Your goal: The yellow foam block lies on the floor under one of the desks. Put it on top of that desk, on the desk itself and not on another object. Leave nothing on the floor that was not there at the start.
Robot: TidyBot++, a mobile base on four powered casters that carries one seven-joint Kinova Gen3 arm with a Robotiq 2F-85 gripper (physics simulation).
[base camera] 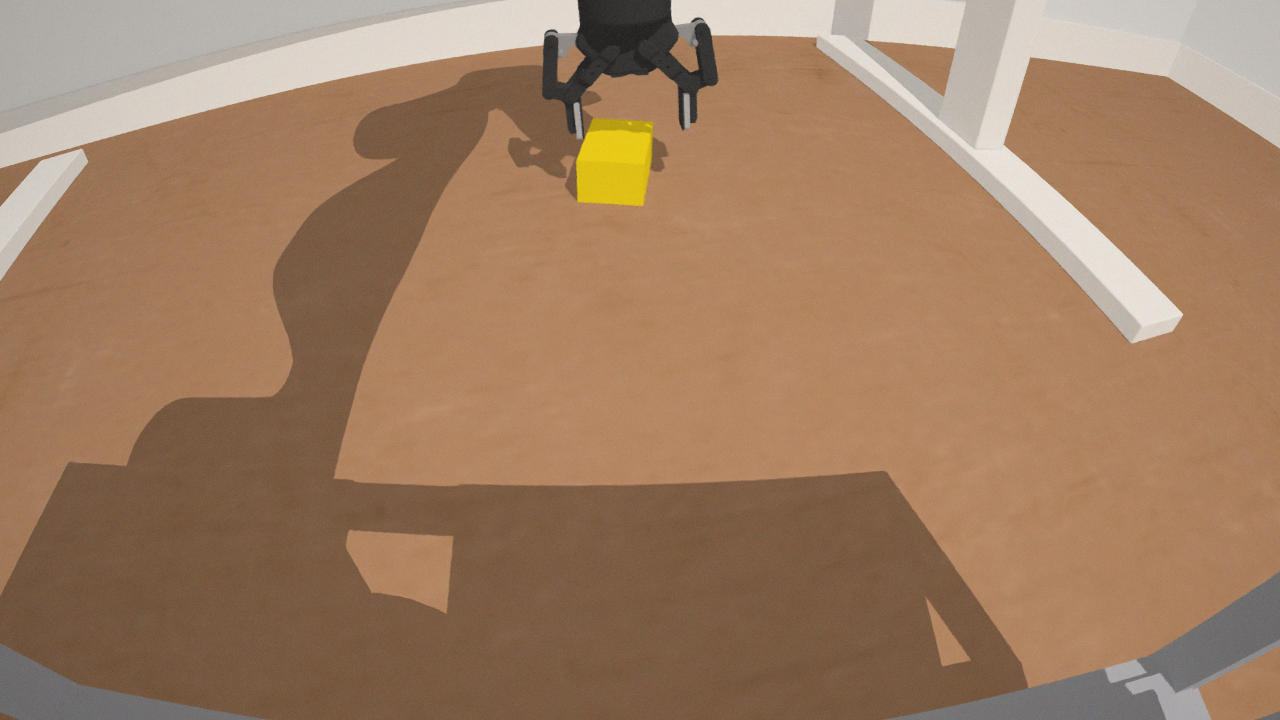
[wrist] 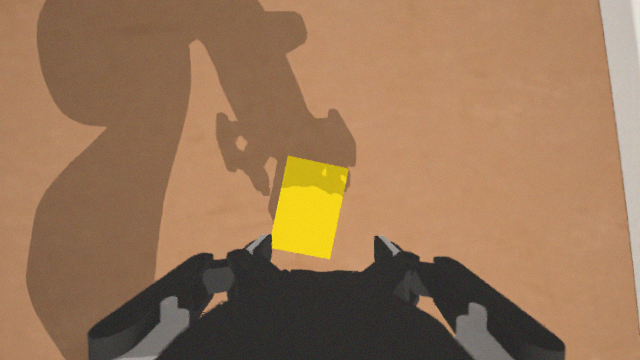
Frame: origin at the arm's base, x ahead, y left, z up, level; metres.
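Where they show: gripper, fingertip midpoint: (base camera: 632, 130) (wrist: 322, 246).
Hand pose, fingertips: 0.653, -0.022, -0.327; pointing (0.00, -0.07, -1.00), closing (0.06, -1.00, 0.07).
Each offset is from my fingertips to the top centre of the thing, as dx, dy, dz. "*": to the spot under its first point.
The yellow foam block @[+0.028, +0.014, -0.024] (base camera: 614, 162) (wrist: 310, 207) lies on the brown floor between the white desk feet. In the wrist view it is turned slightly, and its near end reaches toward the space between the fingertips, closer to the left finger. My gripper (base camera: 631, 125) (wrist: 322, 246) is open and points down above the floor. In the base camera view its fingers are at the far side of the block, with the left finger close to the block's far left corner and a gap at the right. The desk top does not show in either view.
A white desk foot @[* -0.052, -0.471, -0.044] (base camera: 1074, 228) with an upright leg @[* +0.108, -0.411, +0.060] (base camera: 993, 71) stands on the right. Another white foot @[* +0.072, +0.790, -0.050] (base camera: 40, 205) shows at the left edge. A white baseboard (base camera: 268, 67) and wall run behind. The arm's shadow crosses the floor at left.
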